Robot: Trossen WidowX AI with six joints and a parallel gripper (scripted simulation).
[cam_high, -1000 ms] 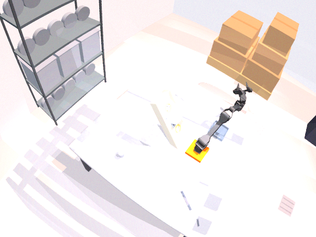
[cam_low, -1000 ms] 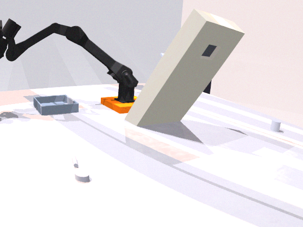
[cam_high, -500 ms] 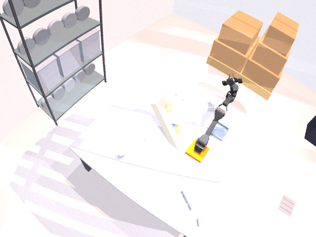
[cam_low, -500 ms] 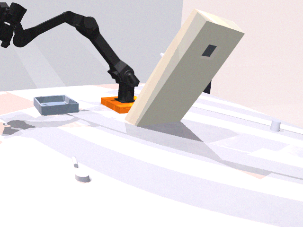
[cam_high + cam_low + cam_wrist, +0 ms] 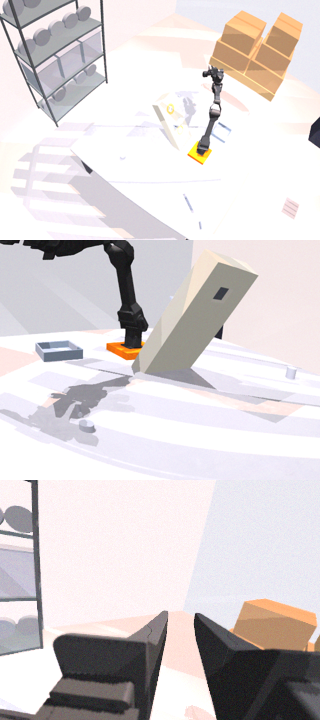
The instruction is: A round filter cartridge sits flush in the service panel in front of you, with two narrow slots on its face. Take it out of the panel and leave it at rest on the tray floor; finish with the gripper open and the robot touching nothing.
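Now: the round filter cartridge 40 mm ahead of my gripper tip, 540 mm to the left of it and 110 mm below it. From my gripper tip the other things lie so: grey-blue tray (370 mm behind, 250 mm to the left, 380 mm below); short peg (80 mm ahead, 160 mm to the left, 390 mm below).
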